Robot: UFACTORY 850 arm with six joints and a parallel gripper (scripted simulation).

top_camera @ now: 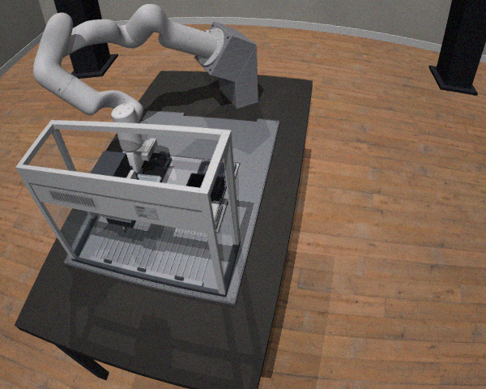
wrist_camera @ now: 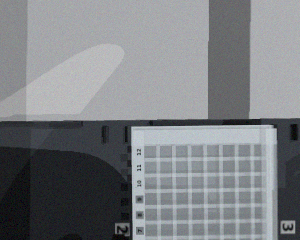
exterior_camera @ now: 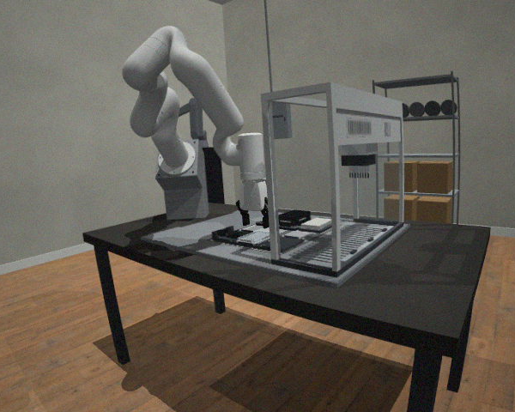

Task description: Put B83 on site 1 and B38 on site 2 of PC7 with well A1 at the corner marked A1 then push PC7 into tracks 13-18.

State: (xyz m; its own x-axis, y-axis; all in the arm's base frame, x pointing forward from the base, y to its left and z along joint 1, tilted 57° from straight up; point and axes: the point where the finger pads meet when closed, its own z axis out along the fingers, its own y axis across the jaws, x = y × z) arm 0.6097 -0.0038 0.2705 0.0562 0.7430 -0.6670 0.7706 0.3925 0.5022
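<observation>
The white plate b38 lies 50 mm below my hand. Round my hand: post: 180 mm ahead, 180 mm above, 170 mm to the right; then black deep-well block B83: 250 mm to the left, 30 mm below, 10 mm ahead; then dark plate carrier PC7: 50 mm below, 10 mm behind.
</observation>
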